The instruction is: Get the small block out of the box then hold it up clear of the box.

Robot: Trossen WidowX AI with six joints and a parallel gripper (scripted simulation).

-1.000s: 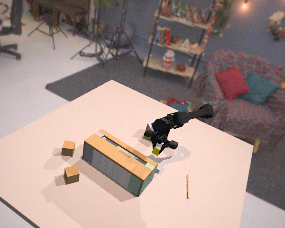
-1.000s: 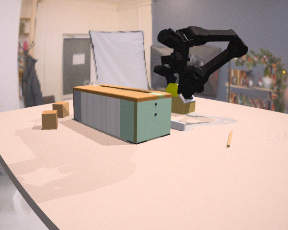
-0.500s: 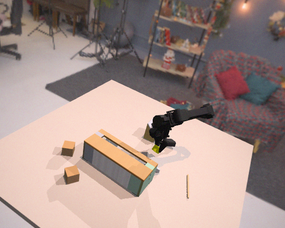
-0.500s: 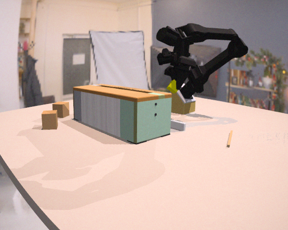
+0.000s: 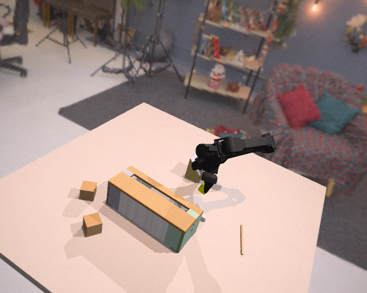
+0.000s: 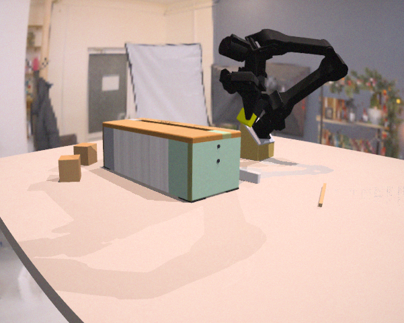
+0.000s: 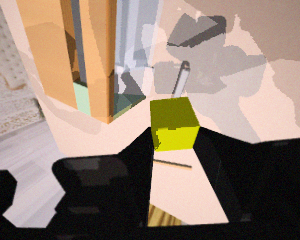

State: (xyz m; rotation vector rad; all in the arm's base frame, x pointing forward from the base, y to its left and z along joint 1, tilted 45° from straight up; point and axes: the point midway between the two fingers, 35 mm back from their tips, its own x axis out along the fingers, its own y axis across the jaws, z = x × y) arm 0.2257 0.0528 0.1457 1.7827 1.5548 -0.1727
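Right now the yellow block is 1 cm to the right of my gripper tip and 1 cm above it. From my gripper tip the other things lie so: thin wooden stick (2 cm behind, 22 cm to the left, 14 cm below); then box (12 cm ahead, 14 cm to the right, 8 cm below).
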